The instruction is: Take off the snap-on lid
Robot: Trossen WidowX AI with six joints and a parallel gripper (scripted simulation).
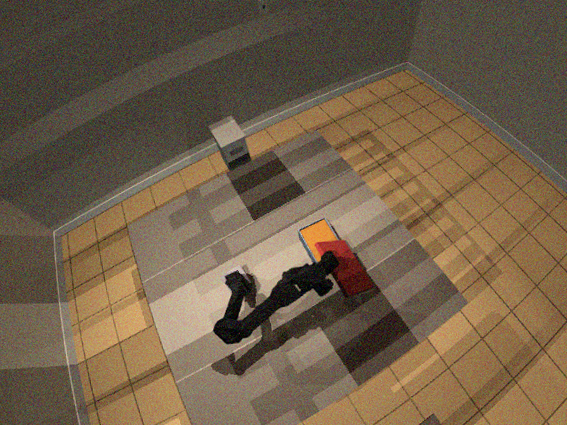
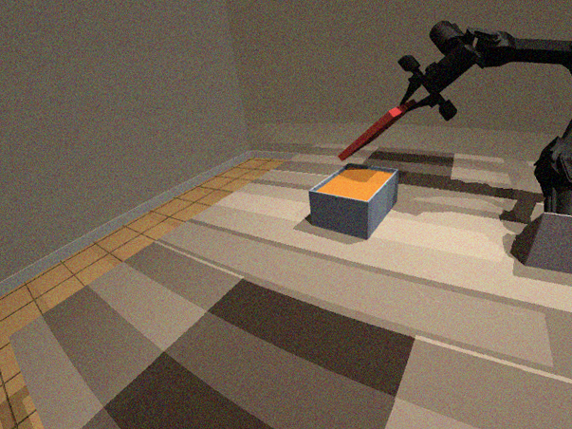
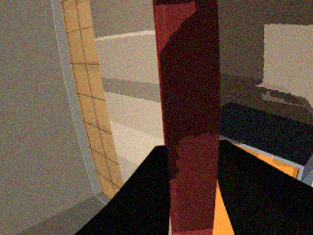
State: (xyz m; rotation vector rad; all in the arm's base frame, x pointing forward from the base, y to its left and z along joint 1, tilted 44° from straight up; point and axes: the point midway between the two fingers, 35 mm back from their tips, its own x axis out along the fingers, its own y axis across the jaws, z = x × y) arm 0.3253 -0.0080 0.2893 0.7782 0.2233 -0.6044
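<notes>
Right now the red lid is 7 cm ahead of my gripper tip and 5 cm below it. Round my gripper tip: blue-grey box (6 cm ahead, 18 cm to the left, 19 cm below).
</notes>
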